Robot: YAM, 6 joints.
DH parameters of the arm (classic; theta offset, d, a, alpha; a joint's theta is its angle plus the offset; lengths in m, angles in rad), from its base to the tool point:
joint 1: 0 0.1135 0.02 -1.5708
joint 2: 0 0 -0.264 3.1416
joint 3: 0.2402 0 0.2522 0
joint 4: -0.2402 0 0.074 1.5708
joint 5: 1.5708 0 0 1.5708
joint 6: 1.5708 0.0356 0 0
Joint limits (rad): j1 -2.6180..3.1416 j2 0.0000..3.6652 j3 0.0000..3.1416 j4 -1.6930..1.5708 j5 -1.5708..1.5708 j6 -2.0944..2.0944
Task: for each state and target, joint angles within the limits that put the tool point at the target. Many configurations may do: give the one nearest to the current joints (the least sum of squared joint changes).
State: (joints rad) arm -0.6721 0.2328 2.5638 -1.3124 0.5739 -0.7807
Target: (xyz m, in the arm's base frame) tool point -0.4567 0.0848 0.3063
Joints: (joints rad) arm -0.2273 0.0765 2.6903 -1.2479 0.6067 -0.7807
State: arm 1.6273 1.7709 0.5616 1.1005 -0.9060 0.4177
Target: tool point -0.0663 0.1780 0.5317
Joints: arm 1.7842 1.1893 1.2717 1.2055 -0.8650 0.4177
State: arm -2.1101 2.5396 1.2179 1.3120 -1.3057 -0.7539
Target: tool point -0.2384 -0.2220 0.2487
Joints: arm -2.5001 1.7575 0.7903 1.5461 -1.4205 -0.7539
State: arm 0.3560 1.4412 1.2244 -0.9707 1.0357 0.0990
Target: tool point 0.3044 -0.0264 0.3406
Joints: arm 0.0150 1.5032 1.4171 -0.8732 1.0539 0.0990
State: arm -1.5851 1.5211 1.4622 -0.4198 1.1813 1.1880
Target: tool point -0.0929 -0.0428 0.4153
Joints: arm -2.3655 0.7041 1.1282 -0.7261 1.3247 1.1880
